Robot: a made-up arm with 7 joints.
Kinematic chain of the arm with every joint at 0, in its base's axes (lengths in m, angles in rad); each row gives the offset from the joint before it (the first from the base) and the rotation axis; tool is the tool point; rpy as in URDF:
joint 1: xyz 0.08 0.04 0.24 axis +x
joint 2: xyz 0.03 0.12 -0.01 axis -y
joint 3: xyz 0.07 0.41 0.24 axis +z
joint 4: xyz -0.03 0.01 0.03 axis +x
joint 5: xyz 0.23 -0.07 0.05 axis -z
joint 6: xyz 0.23 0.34 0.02 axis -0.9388 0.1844 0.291
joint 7: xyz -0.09 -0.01 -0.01 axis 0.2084 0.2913 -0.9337
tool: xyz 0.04 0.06 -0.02 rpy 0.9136 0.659 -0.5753
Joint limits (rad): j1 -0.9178..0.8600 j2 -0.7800..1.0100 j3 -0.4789..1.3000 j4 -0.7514..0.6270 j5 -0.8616..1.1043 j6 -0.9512..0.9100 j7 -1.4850..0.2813
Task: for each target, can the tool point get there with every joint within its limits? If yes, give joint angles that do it. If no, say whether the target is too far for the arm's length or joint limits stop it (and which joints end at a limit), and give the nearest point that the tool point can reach.
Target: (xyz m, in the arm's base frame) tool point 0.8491 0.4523 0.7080
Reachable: yes | joints 0.5281 -0.3721 -0.2906 0.4852 0.3630 -0.6650 -0.6129
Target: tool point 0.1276 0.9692 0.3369
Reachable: yes | joints -0.4444 -0.4429 1.1577 0.2897 -0.5561 -0.7619 -0.2216
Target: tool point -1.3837 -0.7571 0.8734
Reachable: no: too far | nearest point -0.3524 0.1778 0.8722 | short by 1.392 m
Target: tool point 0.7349 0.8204 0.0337
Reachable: yes | joints -0.5011 -0.1667 0.0462 -0.0348 0.4251 -0.0651 -0.1056
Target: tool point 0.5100 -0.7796 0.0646
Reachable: no: joint limits stop it (at a limit: joint 1, joint 2, joint 3, joint 4, joint 5, joint 7) | nearest point 0.7387 -0.0536 -0.0146 | short by 0.765 m
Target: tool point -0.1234 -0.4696 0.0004
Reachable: no: joint limits stop it (at a limit: joint 1, joint 2, joint 3, joint 4, joint 5, joint 6, joint 7) | nearest point -0.0935 0.2674 -0.2872 | short by 0.792 m
